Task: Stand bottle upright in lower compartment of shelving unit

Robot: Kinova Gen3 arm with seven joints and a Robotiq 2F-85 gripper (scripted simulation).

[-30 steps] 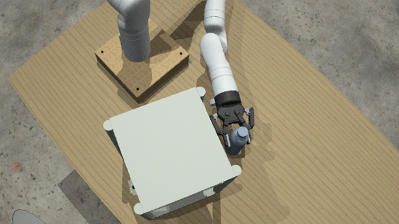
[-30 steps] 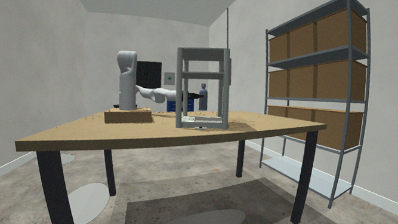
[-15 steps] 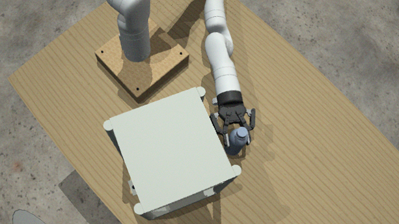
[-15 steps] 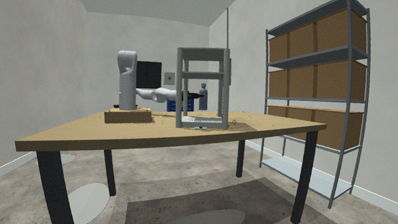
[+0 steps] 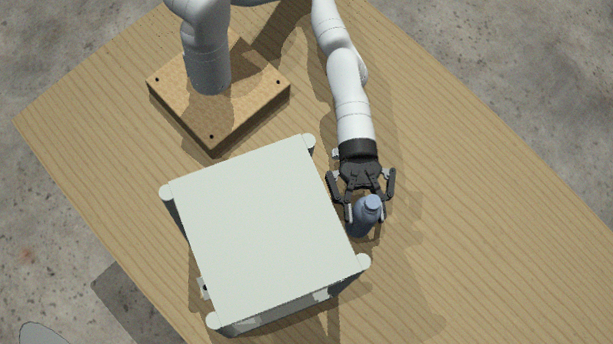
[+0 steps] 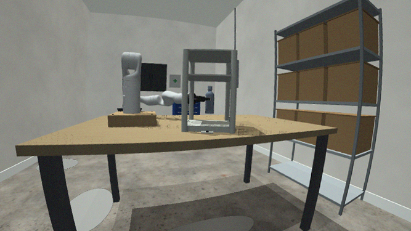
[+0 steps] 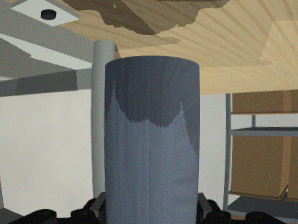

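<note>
Right now my hand is 20 mm below the blue-grey bottle. Round my hand: grey shelving unit: 180 mm to the right, 100 mm behind, 30 mm above.
</note>
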